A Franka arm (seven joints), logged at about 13 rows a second.
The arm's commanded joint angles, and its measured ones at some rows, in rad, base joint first. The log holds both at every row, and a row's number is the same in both.
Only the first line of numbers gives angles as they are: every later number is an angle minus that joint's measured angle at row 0.
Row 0, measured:
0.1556, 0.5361, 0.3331, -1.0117, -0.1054, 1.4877, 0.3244
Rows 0 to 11, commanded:
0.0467, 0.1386, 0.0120, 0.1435, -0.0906, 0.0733, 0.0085
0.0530, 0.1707, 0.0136, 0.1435, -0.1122, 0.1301, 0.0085
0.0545, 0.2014, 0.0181, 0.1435, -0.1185, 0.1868, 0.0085
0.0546, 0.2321, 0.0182, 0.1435, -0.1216, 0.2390, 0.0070
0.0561, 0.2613, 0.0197, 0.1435, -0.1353, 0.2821, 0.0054
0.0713, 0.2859, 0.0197, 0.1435, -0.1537, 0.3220, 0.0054
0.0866, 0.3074, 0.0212, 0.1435, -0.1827, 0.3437, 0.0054
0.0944, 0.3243, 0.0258, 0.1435, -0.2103, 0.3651, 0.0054
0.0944, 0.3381, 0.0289, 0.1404, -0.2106, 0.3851, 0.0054
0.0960, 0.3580, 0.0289, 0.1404, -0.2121, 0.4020, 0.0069
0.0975, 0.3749, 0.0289, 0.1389, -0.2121, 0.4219, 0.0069
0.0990, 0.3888, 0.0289, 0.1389, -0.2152, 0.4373, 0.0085
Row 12, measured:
0.0947, 0.3437, 0.0148, 0.0848, -0.1790, 0.4171, 0.0000
